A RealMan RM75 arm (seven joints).
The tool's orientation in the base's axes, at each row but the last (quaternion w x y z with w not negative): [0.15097, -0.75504, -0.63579, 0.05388]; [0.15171, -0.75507, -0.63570, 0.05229]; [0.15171, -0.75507, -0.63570, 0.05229]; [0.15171, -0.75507, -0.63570, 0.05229]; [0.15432, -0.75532, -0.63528, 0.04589]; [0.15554, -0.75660, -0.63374, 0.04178]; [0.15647, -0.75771, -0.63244, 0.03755]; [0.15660, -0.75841, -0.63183, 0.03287]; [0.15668, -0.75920, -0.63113, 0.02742]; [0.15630, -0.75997, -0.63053, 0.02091]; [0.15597, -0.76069, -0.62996, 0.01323]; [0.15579, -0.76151, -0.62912, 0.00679]
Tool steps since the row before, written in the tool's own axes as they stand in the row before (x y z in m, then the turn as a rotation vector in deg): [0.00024, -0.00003, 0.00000, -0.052, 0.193, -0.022]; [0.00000, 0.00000, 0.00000, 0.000, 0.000, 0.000]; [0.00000, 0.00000, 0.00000, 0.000, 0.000, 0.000]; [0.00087, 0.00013, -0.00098, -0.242, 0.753, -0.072]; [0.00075, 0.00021, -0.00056, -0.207, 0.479, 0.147]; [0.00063, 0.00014, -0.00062, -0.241, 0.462, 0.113]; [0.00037, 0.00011, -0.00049, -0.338, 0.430, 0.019]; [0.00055, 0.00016, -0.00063, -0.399, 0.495, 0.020]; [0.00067, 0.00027, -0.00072, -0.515, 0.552, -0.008]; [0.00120, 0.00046, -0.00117, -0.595, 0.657, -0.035]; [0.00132, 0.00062, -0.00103, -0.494, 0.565, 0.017]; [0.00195, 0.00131, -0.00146, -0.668, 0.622, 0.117]
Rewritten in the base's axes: [0.00002, 0.00024, 0.00004, 0.179, -0.082, -0.042]; [0.00000, 0.00000, 0.00000, 0.000, 0.000, 0.000]; [0.00000, 0.00000, 0.00000, 0.000, 0.000, 0.000]; [0.00055, 0.00067, 0.00099, 0.685, -0.358, -0.182]; [0.00049, 0.00060, 0.00056, 0.375, -0.245, -0.305]; [0.00042, 0.00048, 0.00063, 0.361, -0.282, -0.273]; [0.00030, 0.00025, 0.00049, 0.336, -0.389, -0.188]; [0.00042, 0.00038, 0.00063, 0.385, -0.458, -0.216]; [0.00056, 0.00046, 0.00071, 0.422, -0.585, -0.223]; [0.00095, 0.00084, 0.00119, 0.512, -0.684, -0.239]; [0.00109, 0.00095, 0.00105, 0.434, -0.561, -0.247]; [0.00196, 0.00133, 0.00143, 0.431, -0.714, -0.388]
